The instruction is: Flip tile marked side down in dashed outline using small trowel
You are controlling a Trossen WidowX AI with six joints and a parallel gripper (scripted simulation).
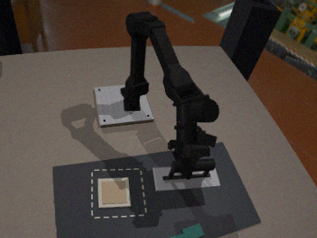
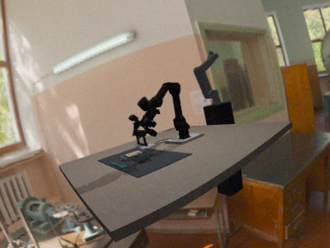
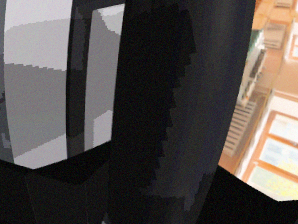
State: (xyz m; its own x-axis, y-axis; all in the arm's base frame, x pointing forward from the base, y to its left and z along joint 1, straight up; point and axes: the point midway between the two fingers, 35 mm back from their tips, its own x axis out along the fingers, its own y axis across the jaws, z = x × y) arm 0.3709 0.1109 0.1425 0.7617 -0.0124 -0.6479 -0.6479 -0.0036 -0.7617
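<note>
The trowel lies 3 cm behind my gripper tip and 1 cm below it. Round my gripper tip: tile 3 cm behind, 20 cm to the right, 13 cm below; dark mat 6 cm to the right, 15 cm below; teal strip 13 cm ahead, 2 cm to the right, 13 cm below.
</note>
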